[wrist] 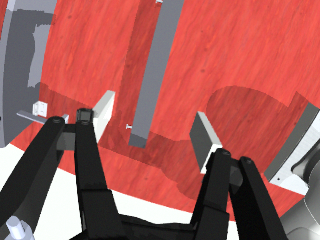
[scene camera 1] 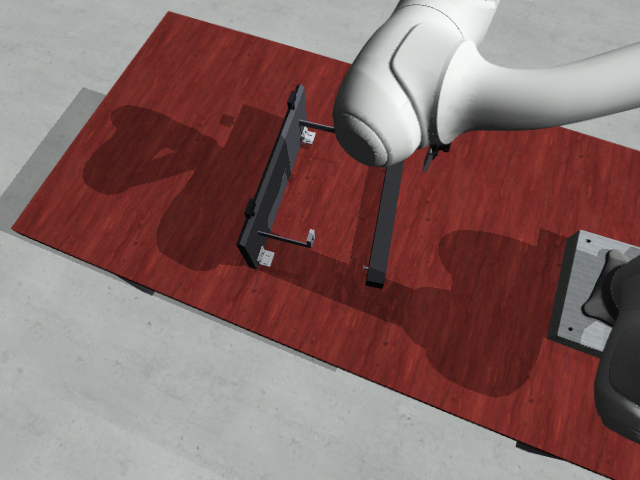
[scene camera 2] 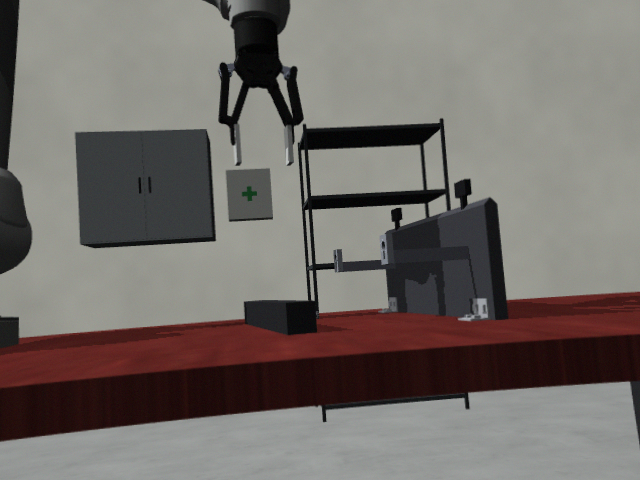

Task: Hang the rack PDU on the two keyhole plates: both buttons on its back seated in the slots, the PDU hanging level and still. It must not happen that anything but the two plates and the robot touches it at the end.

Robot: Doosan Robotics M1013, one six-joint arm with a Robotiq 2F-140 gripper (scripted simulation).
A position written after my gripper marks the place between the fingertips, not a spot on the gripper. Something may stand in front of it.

In view: my gripper [scene camera 2: 264, 163], a rack PDU [scene camera 1: 377, 268] and a dark upright panel [scene camera 2: 447, 288].
The rack PDU also shows in scene camera 2 [scene camera 2: 289, 317]. My gripper is seen too in the wrist view [wrist: 153, 113]. The dark upright panel shows as well in scene camera 1 [scene camera 1: 265, 217].
